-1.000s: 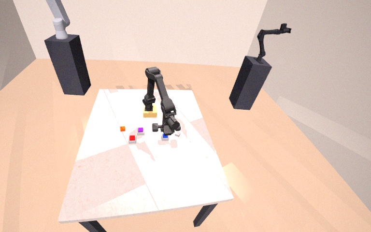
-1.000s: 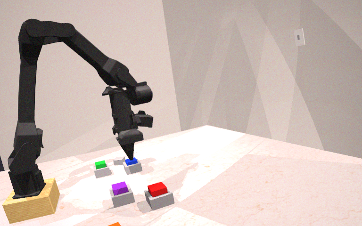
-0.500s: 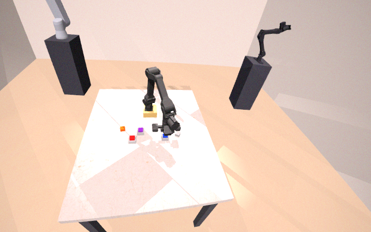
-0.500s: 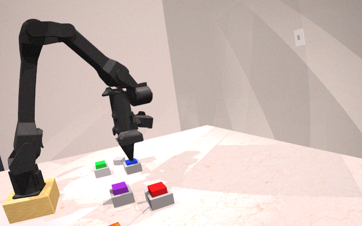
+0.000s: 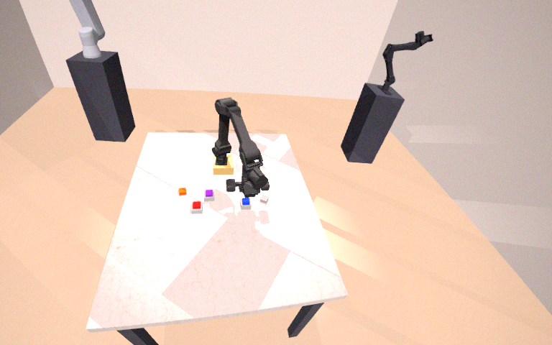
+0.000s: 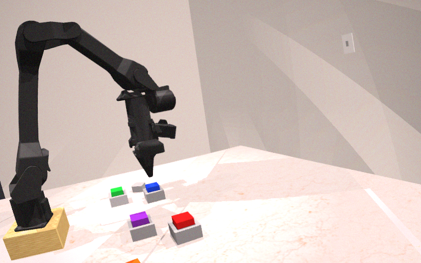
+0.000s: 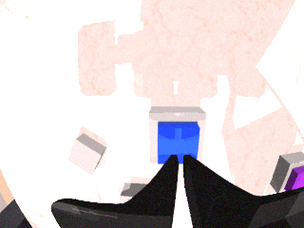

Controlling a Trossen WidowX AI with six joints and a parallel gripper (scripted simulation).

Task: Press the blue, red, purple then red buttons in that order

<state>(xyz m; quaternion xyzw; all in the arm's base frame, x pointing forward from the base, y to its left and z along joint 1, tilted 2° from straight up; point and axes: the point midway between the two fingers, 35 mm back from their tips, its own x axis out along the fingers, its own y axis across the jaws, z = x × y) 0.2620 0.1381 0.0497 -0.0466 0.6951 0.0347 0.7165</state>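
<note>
Right now the blue button is 3 cm below my gripper tip. The rest, counted from my gripper tip: green button (10 cm behind, 3 cm below, 2 cm to the left); then purple button (18 cm to the right, 4 cm behind, 3 cm below); then small grey block (9 cm to the left, 5 cm below, 4 cm behind).
</note>
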